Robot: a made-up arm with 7 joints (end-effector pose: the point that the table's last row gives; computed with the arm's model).
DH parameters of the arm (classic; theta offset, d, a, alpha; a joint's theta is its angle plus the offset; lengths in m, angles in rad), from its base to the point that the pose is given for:
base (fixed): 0.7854 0 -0.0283 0
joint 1: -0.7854 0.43 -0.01 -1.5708
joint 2: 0 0.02 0.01 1.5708
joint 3: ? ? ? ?
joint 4: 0 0.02 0.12 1.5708
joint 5: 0 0.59 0.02 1.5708
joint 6: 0 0.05 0.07 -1.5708
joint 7: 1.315 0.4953 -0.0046 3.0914
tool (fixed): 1.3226 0.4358 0 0
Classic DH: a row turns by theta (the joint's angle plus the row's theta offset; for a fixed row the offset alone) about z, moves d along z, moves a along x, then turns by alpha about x.
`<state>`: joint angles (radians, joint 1 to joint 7).
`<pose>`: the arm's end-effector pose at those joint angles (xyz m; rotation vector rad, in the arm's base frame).
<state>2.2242 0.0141 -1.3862 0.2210 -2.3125 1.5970 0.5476</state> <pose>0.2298 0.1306 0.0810 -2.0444 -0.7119 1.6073</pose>
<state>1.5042 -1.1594 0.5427 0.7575 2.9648 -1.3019 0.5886</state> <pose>-0.1675 0.2052 0.7784 0.9758 0.3158 -1.6849</pose>
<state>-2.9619 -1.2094 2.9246 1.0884 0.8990 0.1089 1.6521</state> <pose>0.4167 -0.1904 -0.1426 -0.2101 -0.0544 -2.4590</pose>
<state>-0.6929 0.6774 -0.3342 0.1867 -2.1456 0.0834 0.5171</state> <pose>-0.0790 0.0303 0.0323 0.3077 0.4247 0.6486</pose>
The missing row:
joint 3: 0 0.29 0.04 1.5708
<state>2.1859 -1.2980 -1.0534 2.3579 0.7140 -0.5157 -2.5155</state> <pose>0.6828 -0.5369 0.7970 -0.3569 -1.6322 -0.3994</pose>
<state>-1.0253 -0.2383 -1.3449 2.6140 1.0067 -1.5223 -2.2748</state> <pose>-0.2419 0.1167 1.2685 1.5584 -0.7771 1.1738</pose>
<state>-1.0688 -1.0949 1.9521 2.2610 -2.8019 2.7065 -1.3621</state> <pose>-0.0022 0.7955 0.7569 -1.9645 -0.2756 -1.0078</pose>
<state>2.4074 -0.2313 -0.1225 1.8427 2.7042 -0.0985 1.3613</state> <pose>-0.2888 0.4305 1.0597 -0.0386 2.2431 -1.1599</pose>
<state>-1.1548 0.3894 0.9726 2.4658 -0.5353 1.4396 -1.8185</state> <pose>0.5200 -0.3394 1.1198 -0.8425 -0.1731 1.2368</pose>
